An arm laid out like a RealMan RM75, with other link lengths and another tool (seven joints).
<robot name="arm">
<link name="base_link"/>
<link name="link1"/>
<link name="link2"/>
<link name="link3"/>
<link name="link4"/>
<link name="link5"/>
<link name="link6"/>
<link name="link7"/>
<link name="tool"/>
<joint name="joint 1" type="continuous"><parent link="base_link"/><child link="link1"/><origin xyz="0 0 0.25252" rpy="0 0 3.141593"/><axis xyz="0 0 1"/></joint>
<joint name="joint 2" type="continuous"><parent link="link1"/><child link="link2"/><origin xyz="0 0 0" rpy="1.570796 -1.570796 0"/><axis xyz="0 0 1"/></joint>
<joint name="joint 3" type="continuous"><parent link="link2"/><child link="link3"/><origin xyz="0.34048 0 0" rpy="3.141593 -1.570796 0"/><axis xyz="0 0 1"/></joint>
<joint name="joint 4" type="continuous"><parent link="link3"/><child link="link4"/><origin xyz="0 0 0" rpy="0 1.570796 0"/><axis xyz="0 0 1"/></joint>
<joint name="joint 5" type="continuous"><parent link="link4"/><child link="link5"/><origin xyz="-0.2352 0 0" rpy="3.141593 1.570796 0"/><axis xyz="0 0 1"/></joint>
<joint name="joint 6" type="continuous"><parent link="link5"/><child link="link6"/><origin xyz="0 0 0" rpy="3.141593 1.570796 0"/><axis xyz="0 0 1"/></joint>
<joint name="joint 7" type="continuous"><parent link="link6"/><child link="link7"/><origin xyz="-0.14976 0 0" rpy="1.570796 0 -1.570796"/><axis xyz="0 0 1"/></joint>
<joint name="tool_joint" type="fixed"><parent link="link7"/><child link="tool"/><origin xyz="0.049 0.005 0.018" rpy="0 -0.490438 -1.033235"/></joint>
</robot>
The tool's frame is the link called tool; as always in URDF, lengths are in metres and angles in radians. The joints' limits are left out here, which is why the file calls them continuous.
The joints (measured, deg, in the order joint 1, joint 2, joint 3, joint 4, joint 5, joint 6, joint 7), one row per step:
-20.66 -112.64 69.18 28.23 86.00 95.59 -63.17
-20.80 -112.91 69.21 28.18 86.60 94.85 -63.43
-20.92 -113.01 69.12 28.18 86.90 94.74 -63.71
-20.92 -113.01 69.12 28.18 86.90 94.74 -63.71
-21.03 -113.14 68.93 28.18 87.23 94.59 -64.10
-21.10 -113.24 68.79 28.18 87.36 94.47 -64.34
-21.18 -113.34 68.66 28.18 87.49 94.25 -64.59
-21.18 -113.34 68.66 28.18 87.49 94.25 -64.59
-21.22 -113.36 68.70 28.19 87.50 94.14 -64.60
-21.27 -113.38 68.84 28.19 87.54 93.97 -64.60
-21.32 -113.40 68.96 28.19 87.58 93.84 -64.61
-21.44 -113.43 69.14 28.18 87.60 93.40 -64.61
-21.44 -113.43 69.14 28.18 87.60 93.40 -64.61
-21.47 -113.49 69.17 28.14 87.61 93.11 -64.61
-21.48 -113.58 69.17 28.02 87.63 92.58 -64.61
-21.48 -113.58 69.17 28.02 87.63 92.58 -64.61
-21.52 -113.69 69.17 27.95 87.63 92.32 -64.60
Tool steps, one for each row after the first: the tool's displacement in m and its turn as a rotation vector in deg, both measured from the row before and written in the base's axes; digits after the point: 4 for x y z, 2 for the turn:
0.0000 0.0010 -0.0042 -0.28 0.61 0.38
0.0005 0.0007 -0.0012 -0.25 0.12 0.14
0.0000 0.0000 0.0000 0.00 0.00 0.00
0.0004 0.0009 -0.0012 -0.23 0.08 0.30
0.0004 0.0008 -0.0007 -0.07 -0.01 0.22
0.0003 0.0010 -0.0008 -0.02 0.06 0.26
0.0000 0.0000 0.0000 0.00 0.00 0.00
0.0002 0.0004 -0.0004 0.01 0.07 0.00
0.0001 0.0003 -0.0008 -0.06 0.17 -0.03
0.0002 0.0002 -0.0007 -0.07 0.13 -0.03
0.0002 0.0012 -0.0013 0.07 0.33 0.04
0.0000 0.0000 0.0000 0.00 0.00 0.00
-0.0001 0.0006 -0.0009 0.09 0.14 0.14
-0.0007 0.0008 -0.0015 0.20 0.25 0.36
0.0000 0.0000 0.0000 0.00 0.00 0.00
0.0002 0.0005 -0.0012 0.08 0.05 0.14

